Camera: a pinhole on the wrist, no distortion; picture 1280 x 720 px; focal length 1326.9 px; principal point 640.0 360.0 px. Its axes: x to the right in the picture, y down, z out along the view. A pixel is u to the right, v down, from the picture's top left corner.
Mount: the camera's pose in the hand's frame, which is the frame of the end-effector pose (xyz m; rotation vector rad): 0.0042 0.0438 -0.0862 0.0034 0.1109 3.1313
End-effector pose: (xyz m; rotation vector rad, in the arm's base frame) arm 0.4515 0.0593 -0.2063 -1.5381 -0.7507 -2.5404
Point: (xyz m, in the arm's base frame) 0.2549 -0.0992 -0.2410
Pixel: behind the camera
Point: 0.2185 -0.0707 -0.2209
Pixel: behind the camera
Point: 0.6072 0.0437 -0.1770
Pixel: 1002 280
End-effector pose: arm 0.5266 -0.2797 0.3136 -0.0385 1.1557 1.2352
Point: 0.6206 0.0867 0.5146
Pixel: 351 48
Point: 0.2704 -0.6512 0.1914
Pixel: behind the camera
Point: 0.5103 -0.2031 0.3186
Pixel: 117 430
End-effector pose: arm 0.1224 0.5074 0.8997 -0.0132 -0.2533 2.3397
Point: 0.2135 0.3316 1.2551
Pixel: 1136 616
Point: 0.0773 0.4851 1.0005
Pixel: 513 561
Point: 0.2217 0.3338 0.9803
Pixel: outside the picture
